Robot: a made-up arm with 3 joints.
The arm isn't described. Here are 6 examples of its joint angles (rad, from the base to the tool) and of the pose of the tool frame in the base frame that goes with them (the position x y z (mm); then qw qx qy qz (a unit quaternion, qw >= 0)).
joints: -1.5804 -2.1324 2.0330
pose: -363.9 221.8 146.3 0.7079 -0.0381 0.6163 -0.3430
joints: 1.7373 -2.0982 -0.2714
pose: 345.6 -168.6 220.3 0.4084 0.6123 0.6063 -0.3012
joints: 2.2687 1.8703 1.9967
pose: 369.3 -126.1 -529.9 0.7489 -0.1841 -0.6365 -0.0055
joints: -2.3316 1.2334 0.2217
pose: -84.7 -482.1 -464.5 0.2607 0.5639 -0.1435 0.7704
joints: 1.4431 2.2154 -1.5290
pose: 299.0 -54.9 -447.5 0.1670 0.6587 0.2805 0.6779
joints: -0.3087 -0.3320 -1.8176
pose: -531.6 122.1 73.3 0.5790 -0.7843 -0.0192 0.2220
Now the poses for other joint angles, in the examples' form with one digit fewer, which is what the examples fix.
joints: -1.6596 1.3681 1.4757
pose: -362 -353 -469 0.073 0.697 0.069 0.710
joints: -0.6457 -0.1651 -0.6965
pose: -605 -29 -23 0.879 -0.347 -0.034 0.324
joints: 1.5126 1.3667 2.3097
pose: 323 365 -463 0.624 0.341 -0.672 0.205
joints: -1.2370 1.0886 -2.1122
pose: -375 -254 -424 0.604 -0.459 -0.639 -0.123
